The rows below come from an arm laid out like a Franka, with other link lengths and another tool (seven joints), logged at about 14 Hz.
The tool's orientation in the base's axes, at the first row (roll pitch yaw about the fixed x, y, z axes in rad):
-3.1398, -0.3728, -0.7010
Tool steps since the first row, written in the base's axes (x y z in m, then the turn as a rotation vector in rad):
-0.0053, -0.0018, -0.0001, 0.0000, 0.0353, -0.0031
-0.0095, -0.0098, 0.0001, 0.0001, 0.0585, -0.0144
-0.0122, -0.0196, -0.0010, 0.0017, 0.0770, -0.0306
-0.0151, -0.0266, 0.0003, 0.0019, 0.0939, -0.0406
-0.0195, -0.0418, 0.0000, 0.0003, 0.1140, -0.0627
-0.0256, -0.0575, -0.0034, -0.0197, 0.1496, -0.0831
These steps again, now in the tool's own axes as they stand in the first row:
-0.0027, 0.0048, -0.0010, -0.0223, -0.0270, -0.0054
-0.0008, 0.0136, -0.0005, -0.0403, -0.0448, -0.0002
0.0027, 0.0229, 0.0021, -0.0562, -0.0599, 0.0110
0.0053, 0.0301, 0.0017, -0.0698, -0.0730, 0.0164
0.0112, 0.0445, 0.0043, -0.0911, -0.0873, 0.0319
0.0151, 0.0605, 0.0094, -0.1341, -0.1016, 0.0369

